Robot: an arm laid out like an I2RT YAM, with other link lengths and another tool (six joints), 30 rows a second.
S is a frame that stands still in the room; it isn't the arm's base.
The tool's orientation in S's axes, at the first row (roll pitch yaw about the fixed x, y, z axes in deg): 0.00 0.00 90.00
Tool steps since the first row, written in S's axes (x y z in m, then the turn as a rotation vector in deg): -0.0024 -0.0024 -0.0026 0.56 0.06 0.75; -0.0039 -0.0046 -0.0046 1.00 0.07 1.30; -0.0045 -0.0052 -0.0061 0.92 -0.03 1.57; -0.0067 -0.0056 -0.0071 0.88 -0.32 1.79; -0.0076 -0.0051 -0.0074 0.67 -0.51 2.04; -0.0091 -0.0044 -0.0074 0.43 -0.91 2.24; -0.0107 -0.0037 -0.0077 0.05 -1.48 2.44; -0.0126 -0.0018 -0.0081 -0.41 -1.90 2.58; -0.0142 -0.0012 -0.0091 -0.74 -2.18 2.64; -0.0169 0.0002 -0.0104 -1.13 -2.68 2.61; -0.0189 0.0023 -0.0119 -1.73 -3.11 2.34
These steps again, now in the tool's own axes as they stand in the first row. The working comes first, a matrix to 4 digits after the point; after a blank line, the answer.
The tool's axes in the first row as the columns of a matrix, in S's axes (used below as rounded here):
0.0000 -1.0000 0.0000
1.0000 0.0000 0.0000
0.0000 0.0000 1.0000

-0.0024 0.0024 -0.0026 0.06 -0.56 0.75; -0.0046 0.0039 -0.0046 0.07 -1.00 1.30; -0.0052 0.0045 -0.0061 -0.03 -0.92 1.57; -0.0056 0.0067 -0.0071 -0.32 -0.88 1.79; -0.0051 0.0076 -0.0074 -0.51 -0.67 2.04; -0.0044 0.0091 -0.0074 -0.91 -0.43 2.24; -0.0037 0.0107 -0.0077 -1.48 -0.05 2.44; -0.0018 0.0126 -0.0081 -1.90 0.41 2.58; -0.0012 0.0142 -0.0091 -2.18 0.74 2.64; 0.0002 0.0169 -0.0104 -2.68 1.13 2.61; 0.0023 0.0189 -0.0119 -3.11 1.73 2.34
